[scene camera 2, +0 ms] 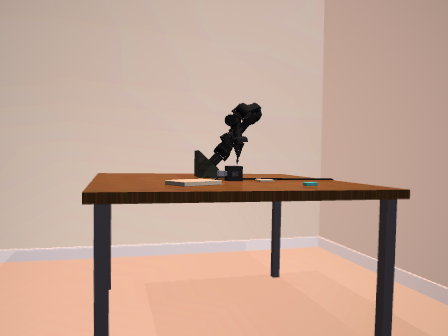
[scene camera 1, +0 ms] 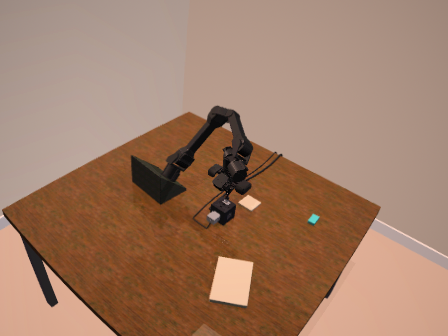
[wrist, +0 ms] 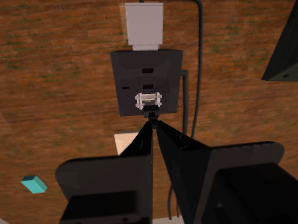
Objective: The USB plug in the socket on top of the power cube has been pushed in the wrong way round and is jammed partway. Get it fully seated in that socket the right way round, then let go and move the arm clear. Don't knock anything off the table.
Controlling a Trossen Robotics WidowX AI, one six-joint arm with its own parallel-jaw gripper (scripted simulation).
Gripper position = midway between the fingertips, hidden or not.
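Note:
My gripper [wrist: 153, 125], carrying a USB plug. Tan book [scene camera 1: 231, 285], out of frame in the wrist view. Black power cube [wrist: 146, 72], visible.

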